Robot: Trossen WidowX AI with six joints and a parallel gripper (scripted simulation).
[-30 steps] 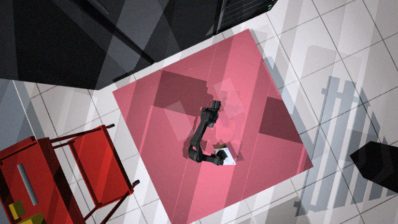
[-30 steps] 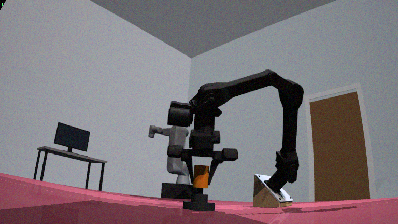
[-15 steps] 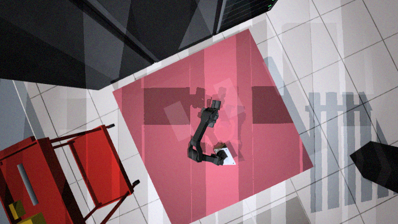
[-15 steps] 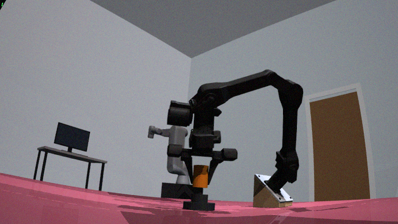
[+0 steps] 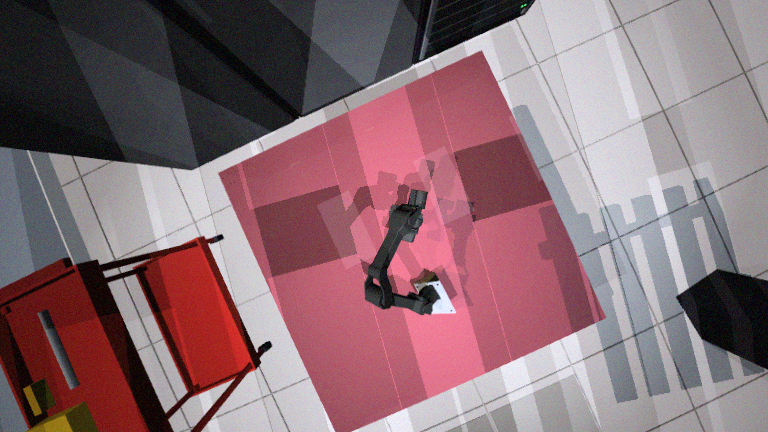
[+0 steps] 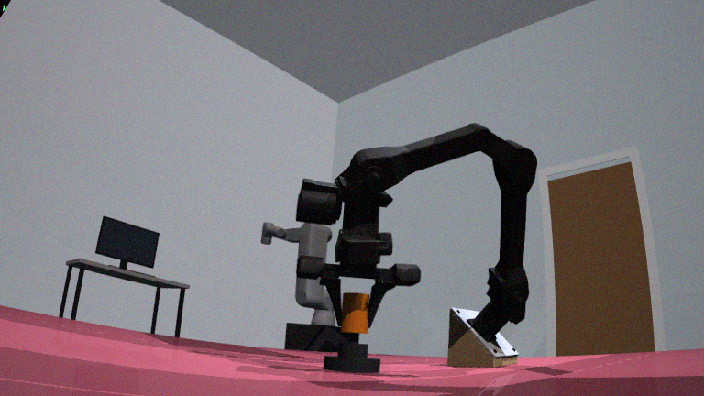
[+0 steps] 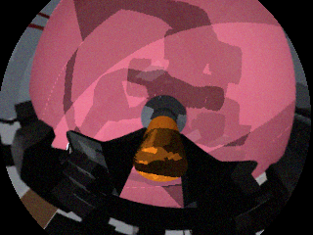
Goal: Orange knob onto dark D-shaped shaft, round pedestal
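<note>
My gripper tip is 2 cm below the orange knob. Also, from my gripper tip: dark round pedestal 4 cm below.
</note>
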